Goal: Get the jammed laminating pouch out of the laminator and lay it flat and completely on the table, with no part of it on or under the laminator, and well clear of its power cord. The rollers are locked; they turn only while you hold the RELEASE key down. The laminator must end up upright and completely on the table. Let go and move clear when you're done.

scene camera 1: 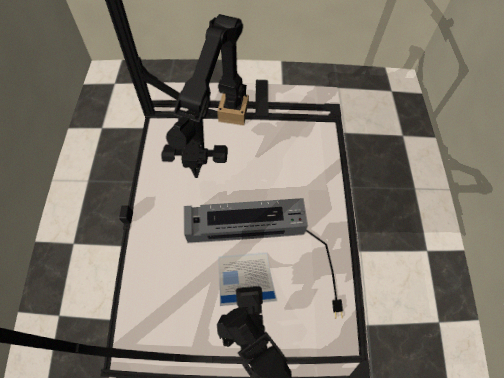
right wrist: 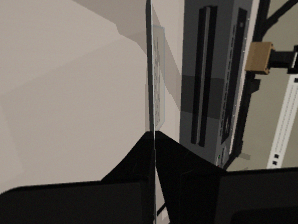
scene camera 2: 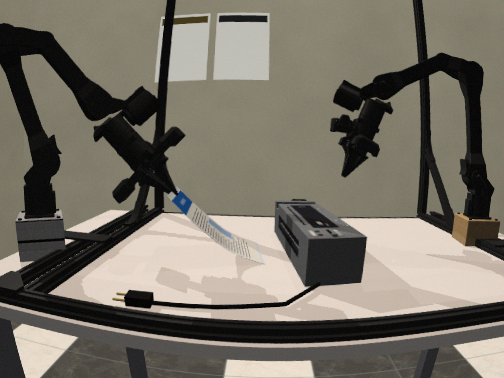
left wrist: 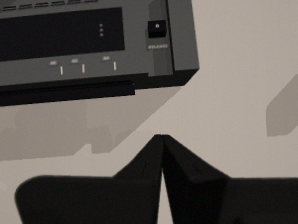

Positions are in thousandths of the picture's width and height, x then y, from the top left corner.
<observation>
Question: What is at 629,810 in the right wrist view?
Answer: My right gripper.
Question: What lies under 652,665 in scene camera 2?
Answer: A grey laminator.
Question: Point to a grey laminator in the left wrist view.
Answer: At 196,261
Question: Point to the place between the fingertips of my right gripper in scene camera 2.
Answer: At 352,517
</observation>
